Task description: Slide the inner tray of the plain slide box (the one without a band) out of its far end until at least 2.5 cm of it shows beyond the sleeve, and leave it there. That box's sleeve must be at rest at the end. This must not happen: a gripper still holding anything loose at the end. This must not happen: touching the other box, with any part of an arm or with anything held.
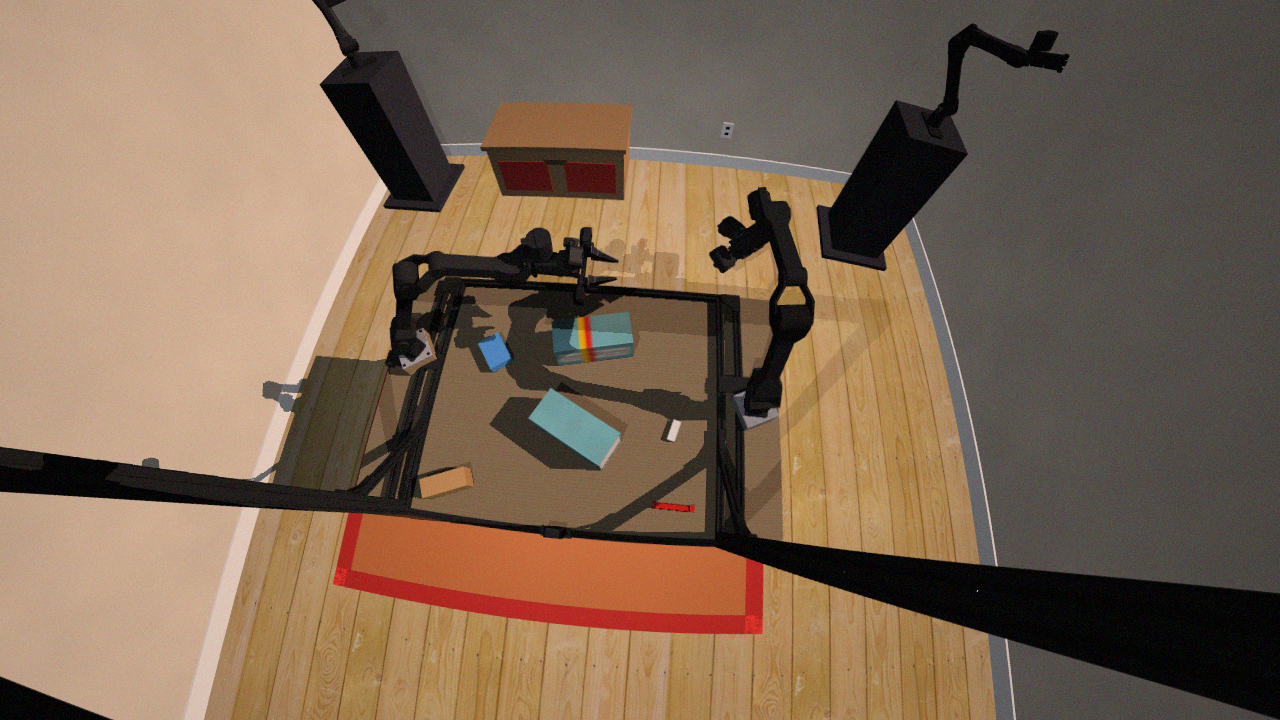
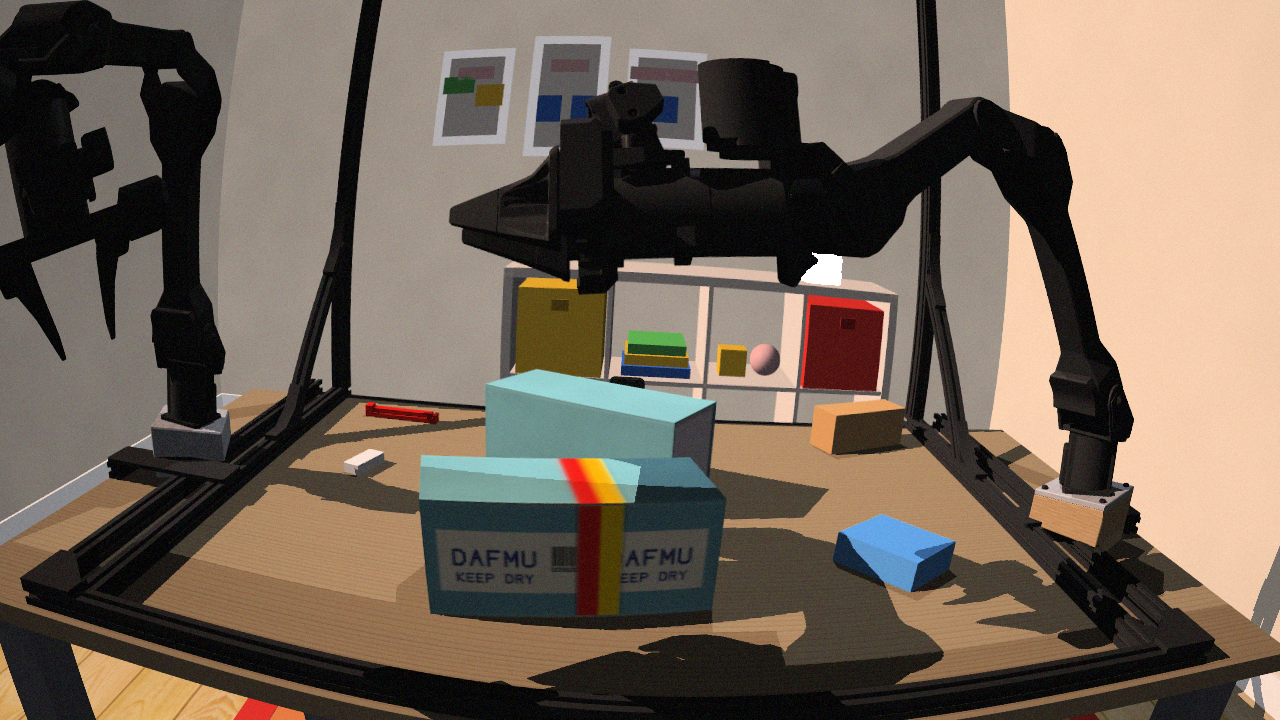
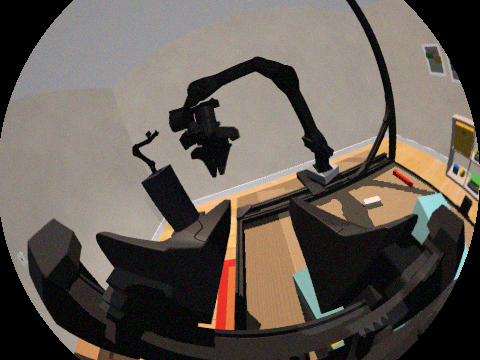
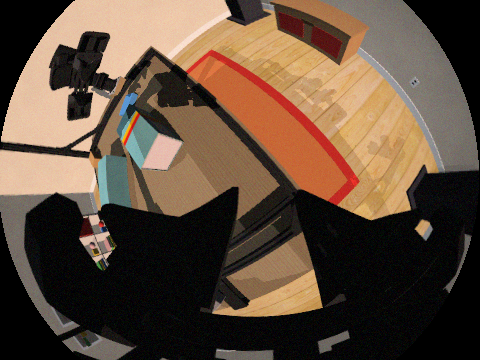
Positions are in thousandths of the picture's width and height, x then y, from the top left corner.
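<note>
A plain teal slide box (image 1: 461, 609) is visible. The blue block (image 1: 386, 484) is also the blue block (image 2: 707, 773); in image 3 the blue block is out of frame. The tan block (image 1: 358, 666) is seen again as the tan block (image 2: 661, 594); in image 3 the tan block is out of frame. My right gripper (image 2: 70, 484) is visible. My left gripper (image 1: 482, 376) is also visible as my left gripper (image 2: 357, 315), my left gripper (image 3: 543, 568) and my left gripper (image 4: 172, 262).
</note>
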